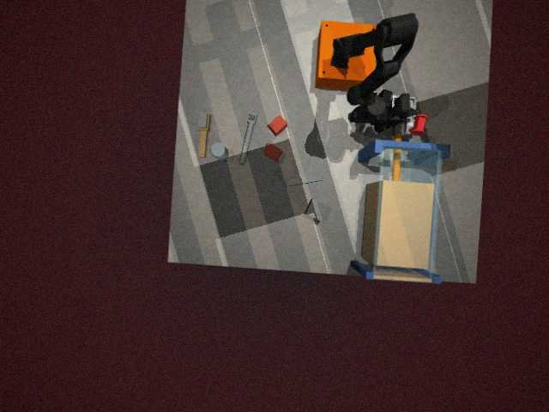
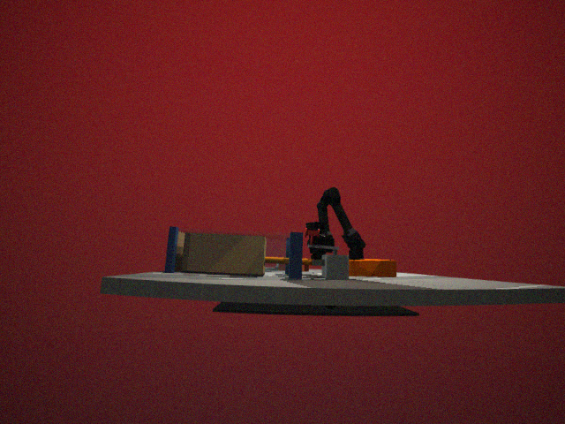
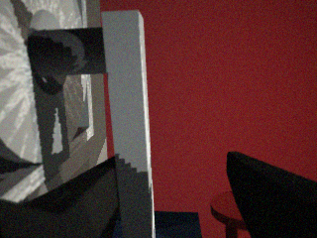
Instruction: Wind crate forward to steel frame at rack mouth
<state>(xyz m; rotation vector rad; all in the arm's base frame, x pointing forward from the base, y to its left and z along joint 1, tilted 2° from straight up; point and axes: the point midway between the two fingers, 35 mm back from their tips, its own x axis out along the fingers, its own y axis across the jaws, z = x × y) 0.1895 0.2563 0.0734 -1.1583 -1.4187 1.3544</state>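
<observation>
The grey crank handle is 10 mm below my gripper tip and 10 mm ahead of it. Round my gripper tip: winch 100 mm below, 60 mm behind, 30 mm to the right; red knob 50 mm ahead, 20 mm above, 10 mm to the left; blue frame 110 mm ahead, 30 mm below, 10 mm to the left.
</observation>
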